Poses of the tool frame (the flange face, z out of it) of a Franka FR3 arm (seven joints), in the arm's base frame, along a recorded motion.
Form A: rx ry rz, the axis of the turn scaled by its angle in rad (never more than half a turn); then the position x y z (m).
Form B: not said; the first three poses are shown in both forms.
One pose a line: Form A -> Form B
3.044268 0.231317 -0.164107 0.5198 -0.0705 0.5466 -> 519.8 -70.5 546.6 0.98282 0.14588 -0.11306 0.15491 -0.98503 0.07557
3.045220 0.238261 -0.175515 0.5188 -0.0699 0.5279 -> 518.8 -69.9 527.9 0.98132 0.15006 -0.12038 0.15946 -0.98453 0.07263
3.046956 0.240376 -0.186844 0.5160 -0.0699 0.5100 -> 516.0 -69.9 510.0 0.98026 0.15113 -0.12747 0.16082 -0.98454 0.06942
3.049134 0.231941 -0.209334 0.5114 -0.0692 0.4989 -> 511.4 -69.2 498.9 0.97925 0.14512 -0.14146 0.15555 -0.98564 0.06570
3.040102 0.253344 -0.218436 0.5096 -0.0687 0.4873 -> 509.6 -68.7 487.3 0.97612 0.15846 -0.14862 0.17032 -0.98285 0.07074
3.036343 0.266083 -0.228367 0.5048 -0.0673 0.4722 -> 504.8 -67.3 472.2 0.97373 0.16630 -0.15557 0.17899 -0.98125 0.07142
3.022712 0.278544 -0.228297 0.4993 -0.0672 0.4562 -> 499.3 -67.2 456.2 0.97207 0.17399 -0.15749 0.18859 -0.97854 0.08297
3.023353 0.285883 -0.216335 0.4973 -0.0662 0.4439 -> 497.3 -66.2 443.9 0.97233 0.17917 -0.14989 0.19294 -0.97770 0.08292
